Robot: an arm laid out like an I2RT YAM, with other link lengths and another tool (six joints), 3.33 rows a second.
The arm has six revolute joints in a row. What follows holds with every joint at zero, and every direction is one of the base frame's. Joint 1 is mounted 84.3 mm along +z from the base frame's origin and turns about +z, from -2.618 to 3.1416 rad. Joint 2 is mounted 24.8 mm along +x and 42 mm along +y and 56.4 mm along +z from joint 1 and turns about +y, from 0 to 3.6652 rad. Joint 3 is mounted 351.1 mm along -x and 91.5 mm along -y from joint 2 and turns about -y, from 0 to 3.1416 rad. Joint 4 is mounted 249.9 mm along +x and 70.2 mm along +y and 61.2 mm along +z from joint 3 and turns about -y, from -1.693 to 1.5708 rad. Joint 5 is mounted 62.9 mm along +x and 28.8 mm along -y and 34.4 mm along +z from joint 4 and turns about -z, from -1.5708 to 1.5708 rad. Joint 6 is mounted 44.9 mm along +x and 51 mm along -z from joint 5 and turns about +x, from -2.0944 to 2.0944 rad. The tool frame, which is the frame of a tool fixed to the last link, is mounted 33 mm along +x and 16 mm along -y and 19 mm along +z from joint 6; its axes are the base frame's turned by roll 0.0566, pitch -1.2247 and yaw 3.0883 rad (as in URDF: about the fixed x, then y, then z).
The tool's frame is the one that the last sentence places.
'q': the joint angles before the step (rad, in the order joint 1, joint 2, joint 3, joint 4, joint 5, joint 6). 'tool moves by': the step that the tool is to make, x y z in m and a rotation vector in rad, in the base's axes. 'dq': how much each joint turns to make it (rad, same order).
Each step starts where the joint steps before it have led.
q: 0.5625 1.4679 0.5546 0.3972 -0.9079 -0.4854
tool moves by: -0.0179 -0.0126 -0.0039 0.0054 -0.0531 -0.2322
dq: 0.0678 -0.0966 -0.1373 0.1902 0.2827 0.1456
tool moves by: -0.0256 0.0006 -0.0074 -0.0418 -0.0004 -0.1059
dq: 0.1315 -0.0722 -0.0656 -0.0028 0.2334 0.0621
